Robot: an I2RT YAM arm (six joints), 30 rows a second.
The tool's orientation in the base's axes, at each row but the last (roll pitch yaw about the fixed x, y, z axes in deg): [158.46, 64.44, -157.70]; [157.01, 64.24, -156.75]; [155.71, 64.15, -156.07]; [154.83, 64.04, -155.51]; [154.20, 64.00, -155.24]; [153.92, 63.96, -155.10]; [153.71, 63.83, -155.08]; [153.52, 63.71, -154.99]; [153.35, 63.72, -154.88]
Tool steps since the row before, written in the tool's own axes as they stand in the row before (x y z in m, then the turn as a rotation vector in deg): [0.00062, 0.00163, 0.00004, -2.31, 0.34, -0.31]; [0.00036, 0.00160, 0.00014, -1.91, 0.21, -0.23]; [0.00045, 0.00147, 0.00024, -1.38, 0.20, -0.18]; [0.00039, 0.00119, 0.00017, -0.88, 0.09, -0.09]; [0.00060, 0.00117, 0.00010, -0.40, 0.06, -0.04]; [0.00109, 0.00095, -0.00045, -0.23, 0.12, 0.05]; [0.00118, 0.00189, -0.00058, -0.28, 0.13, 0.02]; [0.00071, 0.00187, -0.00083, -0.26, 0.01, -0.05]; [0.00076, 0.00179, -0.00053, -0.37, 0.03, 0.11]
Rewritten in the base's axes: [-0.00130, 0.00112, -0.00032, 0.50, 0.42, 2.26]; [-0.00116, 0.00117, -0.00011, 0.48, 0.32, 1.85]; [-0.00108, 0.00109, -0.00024, 0.30, 0.25, 1.35]; [-0.00092, 0.00084, -0.00020, 0.23, 0.15, 0.84]; [-0.00104, 0.00073, -0.00036, 0.09, 0.08, 0.39]; [-0.00138, 0.00008, -0.00062, 0.03, 0.16, 0.21]; [-0.00218, 0.00057, -0.00046, 0.03, 0.15, 0.27]; [-0.00212, 0.00045, 0.00006, 0.07, 0.02, 0.25]; [-0.00192, 0.00060, -0.00012, 0.18, 0.17, 0.29]
